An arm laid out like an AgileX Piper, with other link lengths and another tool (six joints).
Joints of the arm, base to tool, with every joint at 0 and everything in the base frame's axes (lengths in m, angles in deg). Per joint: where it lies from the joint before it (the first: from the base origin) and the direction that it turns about. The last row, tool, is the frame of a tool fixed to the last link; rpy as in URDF.
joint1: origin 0 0 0.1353 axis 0 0 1
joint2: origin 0 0 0 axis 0 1 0
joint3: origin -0.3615 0 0.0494 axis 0 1 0
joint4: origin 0.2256 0 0.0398 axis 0.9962 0 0.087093
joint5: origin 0 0 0 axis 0 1 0
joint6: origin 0.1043 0 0.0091 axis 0.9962 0 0.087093
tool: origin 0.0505 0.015 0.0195 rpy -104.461 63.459 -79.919
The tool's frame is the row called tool.
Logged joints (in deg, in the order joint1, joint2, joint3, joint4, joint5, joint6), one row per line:
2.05 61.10 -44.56 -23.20 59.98 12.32
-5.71 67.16 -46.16 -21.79 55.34 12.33
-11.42 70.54 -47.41 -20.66 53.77 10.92
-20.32 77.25 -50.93 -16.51 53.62 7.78
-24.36 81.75 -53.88 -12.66 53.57 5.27
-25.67 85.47 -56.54 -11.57 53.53 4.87
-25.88 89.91 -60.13 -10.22 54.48 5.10
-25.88 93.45 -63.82 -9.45 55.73 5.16
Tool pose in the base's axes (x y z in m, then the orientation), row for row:
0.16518 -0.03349 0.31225 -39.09 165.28 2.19
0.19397 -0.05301 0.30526 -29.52 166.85 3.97
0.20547 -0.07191 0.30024 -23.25 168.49 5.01
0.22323 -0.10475 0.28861 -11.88 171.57 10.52
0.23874 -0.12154 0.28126 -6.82 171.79 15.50
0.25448 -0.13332 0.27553 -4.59 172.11 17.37
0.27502 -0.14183 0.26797 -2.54 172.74 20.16
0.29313 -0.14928 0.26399 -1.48 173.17 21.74
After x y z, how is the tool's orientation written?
As a rotation vector, in degrees.
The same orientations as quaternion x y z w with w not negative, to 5 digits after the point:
-0.22924 0.96926 0.01284 0.08843
-0.17344 0.98030 0.02333 0.09161
-0.13613 0.98654 0.02933 0.08576
-0.06879 0.99350 0.06092 0.06712
-0.03943 0.99312 0.08961 0.06434
-0.02648 0.99276 0.10019 0.06065
-0.01458 0.99176 0.11575 0.05294
-0.00847 0.99105 0.12442 0.04767

